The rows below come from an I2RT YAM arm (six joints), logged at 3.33 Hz.
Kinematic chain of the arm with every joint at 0, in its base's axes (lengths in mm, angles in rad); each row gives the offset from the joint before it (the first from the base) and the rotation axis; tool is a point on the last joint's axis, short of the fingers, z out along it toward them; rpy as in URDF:
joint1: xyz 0 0 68 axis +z
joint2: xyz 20 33.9 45.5 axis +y
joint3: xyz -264 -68.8 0 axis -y
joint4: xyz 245 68.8 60 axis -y
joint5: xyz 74 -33.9 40.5 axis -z
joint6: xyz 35.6 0 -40.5 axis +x
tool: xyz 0 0 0 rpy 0 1.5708 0
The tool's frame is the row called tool.
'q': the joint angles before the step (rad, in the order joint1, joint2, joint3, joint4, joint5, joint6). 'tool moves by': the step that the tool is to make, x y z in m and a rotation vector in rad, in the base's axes. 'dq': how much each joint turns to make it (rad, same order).
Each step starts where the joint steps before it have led.
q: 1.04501 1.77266 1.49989 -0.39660 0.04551 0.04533
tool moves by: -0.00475 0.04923 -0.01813 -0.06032 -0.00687 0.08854
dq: 0.06405 0.17571 0.17227 -0.04442 0.00328 -0.04234
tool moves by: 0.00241 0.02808 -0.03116 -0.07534 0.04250 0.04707
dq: 0.01991 0.13954 0.10616 -0.05241 -0.02337 -0.01486
